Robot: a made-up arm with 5 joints. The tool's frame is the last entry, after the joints.
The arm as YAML. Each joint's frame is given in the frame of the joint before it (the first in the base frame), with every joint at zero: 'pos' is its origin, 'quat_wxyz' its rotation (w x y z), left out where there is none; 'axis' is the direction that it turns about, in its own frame. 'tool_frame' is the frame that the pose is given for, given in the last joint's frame.
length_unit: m
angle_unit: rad
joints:
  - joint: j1
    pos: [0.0, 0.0, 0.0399]
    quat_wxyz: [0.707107, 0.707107, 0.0, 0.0]
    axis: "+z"
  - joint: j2
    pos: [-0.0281, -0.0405, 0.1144]
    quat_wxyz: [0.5, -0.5, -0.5, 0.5]
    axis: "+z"
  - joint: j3
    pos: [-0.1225, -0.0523, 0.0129]
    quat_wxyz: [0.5, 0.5, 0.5, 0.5]
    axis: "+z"
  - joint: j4
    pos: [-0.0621, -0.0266, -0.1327]
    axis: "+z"
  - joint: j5
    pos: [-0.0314, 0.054, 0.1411]
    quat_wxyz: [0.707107, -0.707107, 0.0, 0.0]
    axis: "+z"
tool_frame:
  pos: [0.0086, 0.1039, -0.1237]
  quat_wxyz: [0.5, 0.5, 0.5, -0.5]
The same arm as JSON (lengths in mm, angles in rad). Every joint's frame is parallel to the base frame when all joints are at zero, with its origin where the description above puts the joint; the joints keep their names.
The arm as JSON. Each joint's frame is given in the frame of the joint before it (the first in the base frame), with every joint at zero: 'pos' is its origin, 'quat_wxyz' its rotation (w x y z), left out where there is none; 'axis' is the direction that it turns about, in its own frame. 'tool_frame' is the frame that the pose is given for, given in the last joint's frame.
{"length_unit": "mm", "angle_unit": "rad", "joints": [{"joint": "j1", "pos": [0.0, 0.0, 39.9], "axis": [0.0, -1.0, 0.0]}, {"joint": "j2", "pos": [-28.1, -114.4, -40.5], "axis": [-1.0, 0.0, 0.0]}, {"joint": "j3", "pos": [-12.9, -52.3, -122.5], "axis": [0.0, 0.0, 1.0]}, {"joint": "j4", "pos": [26.6, -62.1, -132.7], "axis": [0.0, 0.0, 1.0]}, {"joint": "j5", "pos": [-54.0, -31.4, 141.1], "axis": [-1.0, 0.0, 0.0]}], "tool_frame": {"pos": [123.7, 8.6, -103.9]}}
